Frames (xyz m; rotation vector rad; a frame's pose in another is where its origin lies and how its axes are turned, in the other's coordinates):
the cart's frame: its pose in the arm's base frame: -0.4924 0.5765 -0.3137 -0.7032 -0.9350 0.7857
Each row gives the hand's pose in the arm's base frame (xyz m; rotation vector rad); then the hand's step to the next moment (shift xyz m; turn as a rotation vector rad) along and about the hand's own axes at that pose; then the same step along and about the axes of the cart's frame.
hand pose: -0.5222 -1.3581 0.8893 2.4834 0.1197 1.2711
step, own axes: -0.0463 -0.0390 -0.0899 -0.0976 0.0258 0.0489
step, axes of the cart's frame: 0.0054 0.0532 0.0943 -0.0962 0.0485 -0.0313
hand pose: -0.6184 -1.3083 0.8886 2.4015 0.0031 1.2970
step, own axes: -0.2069 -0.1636 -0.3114 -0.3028 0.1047 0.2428
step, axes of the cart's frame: 0.0268 0.2666 0.3078 -0.3332 0.1314 -0.1825
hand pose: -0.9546 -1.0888 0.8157 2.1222 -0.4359 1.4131
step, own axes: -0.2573 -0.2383 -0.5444 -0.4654 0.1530 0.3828
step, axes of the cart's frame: 0.2259 0.4822 0.3686 -0.5096 0.2030 -0.2927
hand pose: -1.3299 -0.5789 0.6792 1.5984 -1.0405 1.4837
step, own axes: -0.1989 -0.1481 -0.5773 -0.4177 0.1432 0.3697
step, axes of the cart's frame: 0.3951 0.4647 0.1506 -0.4778 0.1688 -0.2736
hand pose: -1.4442 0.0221 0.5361 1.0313 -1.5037 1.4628
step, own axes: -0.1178 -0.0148 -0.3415 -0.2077 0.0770 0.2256
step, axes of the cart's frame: 0.2664 0.2431 -0.0258 -0.2755 0.0660 -0.1404
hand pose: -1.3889 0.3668 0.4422 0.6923 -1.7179 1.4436
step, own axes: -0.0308 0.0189 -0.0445 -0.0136 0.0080 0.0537
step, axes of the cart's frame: 0.0275 0.0477 -0.0159 -0.0546 -0.0094 -0.0082
